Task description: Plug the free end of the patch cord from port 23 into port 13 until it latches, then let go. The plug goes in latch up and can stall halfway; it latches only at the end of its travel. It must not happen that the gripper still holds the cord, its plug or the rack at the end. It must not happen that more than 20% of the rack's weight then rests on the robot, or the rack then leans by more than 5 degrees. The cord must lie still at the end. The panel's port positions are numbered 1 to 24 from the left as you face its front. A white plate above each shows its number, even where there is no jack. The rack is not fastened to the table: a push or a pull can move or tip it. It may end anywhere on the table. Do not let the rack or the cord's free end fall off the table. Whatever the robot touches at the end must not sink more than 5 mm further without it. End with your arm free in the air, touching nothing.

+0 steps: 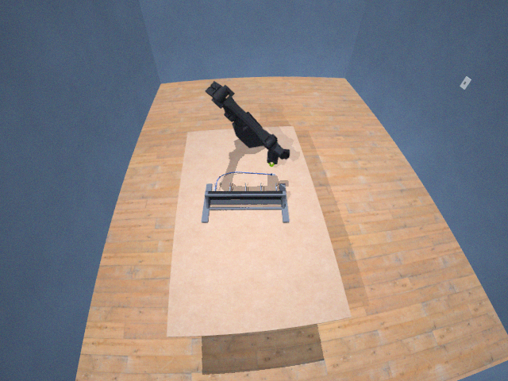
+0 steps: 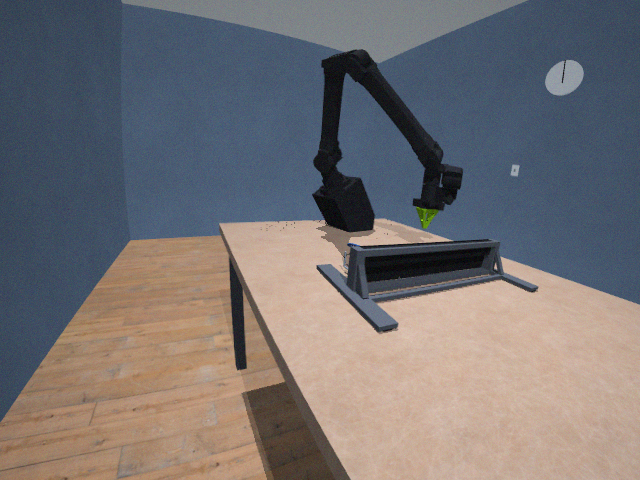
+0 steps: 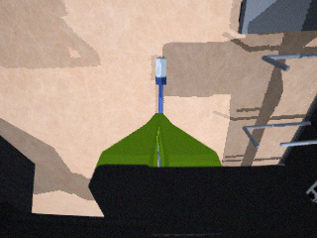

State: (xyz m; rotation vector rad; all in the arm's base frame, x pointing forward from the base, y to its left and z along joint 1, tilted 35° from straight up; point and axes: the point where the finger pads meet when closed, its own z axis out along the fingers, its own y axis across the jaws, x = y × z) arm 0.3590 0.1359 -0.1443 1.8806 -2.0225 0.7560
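Now: the plug 80 mm below my hand and 20 mm to the left of it.
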